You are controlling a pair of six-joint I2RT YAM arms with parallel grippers.
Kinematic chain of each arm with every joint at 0, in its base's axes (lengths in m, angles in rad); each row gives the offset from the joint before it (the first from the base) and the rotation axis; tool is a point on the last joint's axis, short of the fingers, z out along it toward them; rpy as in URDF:
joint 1: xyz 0 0 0.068 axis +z
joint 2: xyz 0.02 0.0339 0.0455 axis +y
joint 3: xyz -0.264 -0.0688 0 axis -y
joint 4: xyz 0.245 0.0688 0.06 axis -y
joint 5: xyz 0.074 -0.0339 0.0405 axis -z
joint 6: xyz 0.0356 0 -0.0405 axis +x
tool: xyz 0 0 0 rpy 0 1.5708 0
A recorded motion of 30 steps. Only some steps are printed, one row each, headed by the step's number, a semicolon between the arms.
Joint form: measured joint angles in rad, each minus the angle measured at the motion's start. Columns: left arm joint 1, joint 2, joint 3, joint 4, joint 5, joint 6; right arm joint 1, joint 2, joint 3, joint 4, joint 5, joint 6.
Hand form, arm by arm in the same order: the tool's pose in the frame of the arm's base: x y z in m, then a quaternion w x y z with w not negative. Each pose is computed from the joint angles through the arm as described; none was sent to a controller.
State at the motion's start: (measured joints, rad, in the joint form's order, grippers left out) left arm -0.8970 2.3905 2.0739 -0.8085 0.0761 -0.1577; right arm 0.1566 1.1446 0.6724 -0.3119 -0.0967 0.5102
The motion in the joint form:
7: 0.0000 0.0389 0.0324 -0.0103 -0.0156 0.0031; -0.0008 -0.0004 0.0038 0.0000 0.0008 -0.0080
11: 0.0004 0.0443 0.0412 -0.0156 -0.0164 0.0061; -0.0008 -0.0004 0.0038 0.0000 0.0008 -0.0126
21: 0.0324 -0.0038 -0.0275 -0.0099 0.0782 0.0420; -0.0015 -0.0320 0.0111 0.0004 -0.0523 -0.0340
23: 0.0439 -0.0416 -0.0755 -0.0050 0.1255 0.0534; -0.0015 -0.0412 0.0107 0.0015 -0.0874 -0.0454
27: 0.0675 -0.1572 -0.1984 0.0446 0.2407 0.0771; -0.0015 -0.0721 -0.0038 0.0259 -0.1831 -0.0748
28: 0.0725 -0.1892 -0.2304 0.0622 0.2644 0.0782; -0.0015 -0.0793 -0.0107 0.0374 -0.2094 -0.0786
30: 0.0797 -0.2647 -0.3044 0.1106 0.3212 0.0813; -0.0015 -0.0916 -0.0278 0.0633 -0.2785 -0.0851
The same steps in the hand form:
7: 0.3208 -0.4052 0.1655 0.16914 0.36026 0.90780 -0.13232; 0.2309 0.0397 0.2199 0.34985 0.14066 0.91115 0.16618
11: 0.3214 -0.4057 0.1652 0.16876 0.36141 0.90757 -0.13124; 0.2309 0.0397 0.2199 0.35023 0.13857 0.91148 0.16538
21: 0.3248 -0.3893 0.1691 0.14445 0.37164 0.90254 -0.16259; 0.2280 0.0410 0.2292 0.36115 0.11625 0.90560 0.18959
23: 0.3229 -0.3807 0.1738 0.13298 0.37528 0.89948 -0.18005; 0.2266 0.0420 0.2312 0.36113 0.10319 0.90411 0.20379
27: 0.3157 -0.3613 0.1949 0.12991 0.38480 0.88314 -0.23477; 0.2219 0.0447 0.2354 0.36721 0.06626 0.89525 0.24352
28: 0.3134 -0.3565 0.2011 0.13301 0.38545 0.87882 -0.24782; 0.2207 0.0454 0.2357 0.36864 0.05767 0.89205 0.25501
30: 0.3063 -0.3467 0.2158 0.14337 0.39013 0.86527 -0.28027; 0.2181 0.0473 0.2352 0.36744 0.03714 0.88473 0.28436

